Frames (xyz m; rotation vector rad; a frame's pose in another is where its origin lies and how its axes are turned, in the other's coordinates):
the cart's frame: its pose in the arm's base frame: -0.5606 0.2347 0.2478 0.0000 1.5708 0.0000
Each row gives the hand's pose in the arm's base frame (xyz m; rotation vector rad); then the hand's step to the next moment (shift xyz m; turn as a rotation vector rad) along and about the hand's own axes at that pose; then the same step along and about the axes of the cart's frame.
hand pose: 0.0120 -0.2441 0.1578 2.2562 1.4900 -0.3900
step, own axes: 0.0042 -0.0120 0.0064 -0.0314 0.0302 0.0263
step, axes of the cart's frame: 0.0096 0.0045 -0.0095 0.0037 -0.0484 0.0153
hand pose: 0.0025 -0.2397 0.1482 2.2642 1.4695 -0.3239
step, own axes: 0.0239 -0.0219 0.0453 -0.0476 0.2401 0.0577
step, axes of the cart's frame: 0.0547 0.0061 -0.0086 -0.0211 -0.1503 0.2005
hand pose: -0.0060 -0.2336 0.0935 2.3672 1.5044 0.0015
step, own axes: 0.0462 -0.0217 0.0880 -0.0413 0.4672 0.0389
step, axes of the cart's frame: 0.0973 0.0245 0.0169 -0.1011 -0.2269 0.3997
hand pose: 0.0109 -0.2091 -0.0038 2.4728 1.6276 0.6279
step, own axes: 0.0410 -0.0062 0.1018 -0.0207 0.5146 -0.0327
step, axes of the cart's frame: 0.0830 0.0525 0.0493 -0.1868 -0.2373 0.4184
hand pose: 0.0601 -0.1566 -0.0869 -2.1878 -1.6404 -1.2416
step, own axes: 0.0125 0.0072 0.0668 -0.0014 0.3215 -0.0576
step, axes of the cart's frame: 0.0325 0.0431 0.0419 -0.1487 -0.1602 0.2427
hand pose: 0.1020 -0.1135 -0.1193 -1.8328 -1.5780 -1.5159
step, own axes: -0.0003 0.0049 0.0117 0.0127 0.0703 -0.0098
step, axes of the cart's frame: 0.0031 0.0069 0.0102 -0.0421 -0.0258 0.0525
